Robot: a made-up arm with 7 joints. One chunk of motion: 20 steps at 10 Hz.
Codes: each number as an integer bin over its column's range. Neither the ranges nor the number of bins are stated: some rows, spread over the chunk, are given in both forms.
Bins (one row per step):
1: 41 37 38 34 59 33
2: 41 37 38 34 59 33
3: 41 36 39 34 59 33
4: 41 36 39 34 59 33
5: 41 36 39 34 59 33
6: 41 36 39 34 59 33
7: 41 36 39 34 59 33
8: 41 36 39 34 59 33
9: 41 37 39 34 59 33
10: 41 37 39 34 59 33
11: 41 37 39 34 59 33
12: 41 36 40 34 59 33
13: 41 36 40 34 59 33
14: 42 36 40 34 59 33
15: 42 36 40 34 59 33
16: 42 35 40 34 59 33
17: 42 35 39 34 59 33
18: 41 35 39 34 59 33
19: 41 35 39 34 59 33
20: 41 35 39 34 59 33
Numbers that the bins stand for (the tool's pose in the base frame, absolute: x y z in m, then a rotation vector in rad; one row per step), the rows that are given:
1: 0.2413 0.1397 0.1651 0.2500 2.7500 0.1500
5: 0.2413 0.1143 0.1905 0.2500 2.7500 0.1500
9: 0.2413 0.1397 0.1905 0.2500 2.7500 0.1500
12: 0.2413 0.1143 0.2159 0.2500 2.7500 0.1500
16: 0.2667 0.0889 0.2159 0.2500 2.7500 0.1500
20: 0.2413 0.0889 0.1905 0.2500 2.7500 0.1500
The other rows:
2: 0.2413 0.1397 0.1651 0.2500 2.7500 0.1500
3: 0.2413 0.1143 0.1905 0.2500 2.7500 0.1500
4: 0.2413 0.1143 0.1905 0.2500 2.7500 0.1500
6: 0.2413 0.1143 0.1905 0.2500 2.7500 0.1500
7: 0.2413 0.1143 0.1905 0.2500 2.7500 0.1500
8: 0.2413 0.1143 0.1905 0.2500 2.7500 0.1500
10: 0.2413 0.1397 0.1905 0.2500 2.7500 0.1500
11: 0.2413 0.1397 0.1905 0.2500 2.7500 0.1500
13: 0.2413 0.1143 0.2159 0.2500 2.7500 0.1500
14: 0.2667 0.1143 0.2159 0.2500 2.7500 0.1500
15: 0.2667 0.1143 0.2159 0.2500 2.7500 0.1500
17: 0.2667 0.0889 0.1905 0.2500 2.7500 0.1500
18: 0.2413 0.0889 0.1905 0.2500 2.7500 0.1500
19: 0.2413 0.0889 0.1905 0.2500 2.7500 0.1500

